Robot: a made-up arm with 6 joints.
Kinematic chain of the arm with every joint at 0, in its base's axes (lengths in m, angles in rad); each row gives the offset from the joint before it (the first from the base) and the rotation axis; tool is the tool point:
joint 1: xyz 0 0 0.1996 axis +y
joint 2: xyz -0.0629 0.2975 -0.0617 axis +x
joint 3: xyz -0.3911 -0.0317 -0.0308 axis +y
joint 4: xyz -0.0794 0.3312 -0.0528 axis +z
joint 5: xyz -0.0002 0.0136 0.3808 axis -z
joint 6: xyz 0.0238 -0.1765 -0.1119 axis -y
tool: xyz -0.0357 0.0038 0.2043
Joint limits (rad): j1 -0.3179..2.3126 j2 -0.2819..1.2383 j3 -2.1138..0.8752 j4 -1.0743..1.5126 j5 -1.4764..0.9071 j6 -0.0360..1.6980
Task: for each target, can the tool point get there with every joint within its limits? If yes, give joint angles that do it. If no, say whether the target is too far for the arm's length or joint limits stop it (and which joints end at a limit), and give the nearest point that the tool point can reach.
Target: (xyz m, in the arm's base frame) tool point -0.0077 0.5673 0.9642
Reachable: yes | joints 1.6971 0.9670 -1.5830 -0.4266 -0.5653 0.9485
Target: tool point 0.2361 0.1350 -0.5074
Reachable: no: joint limits stop it (at a limit: joint 1, joint 2, joint 3, joint 5, joint 6) | nearest point 0.3781 0.2355 0.0008 | short by 0.537 m
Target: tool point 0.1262 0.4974 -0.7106
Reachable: no: joint limits stop it (at a limit: joint 1, joint 2, joint 3, joint 5) | nearest point -0.2474 0.5163 -0.4579 | short by 0.451 m
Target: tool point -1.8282 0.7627 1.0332
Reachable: no: too far | nearest point -0.8822 0.6097 0.6018 | short by 1.051 m
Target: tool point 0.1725 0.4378 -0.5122
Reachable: no: joint limits stop it (at a limit: joint 1, joint 2, joint 3, joint 5, joint 6) | nearest point -0.2333 0.4847 -0.4274 | short by 0.417 m
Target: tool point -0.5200 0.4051 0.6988
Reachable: yes | joints 0.3072 0.1221 -0.0150 0.4051 0.5616 0.3278
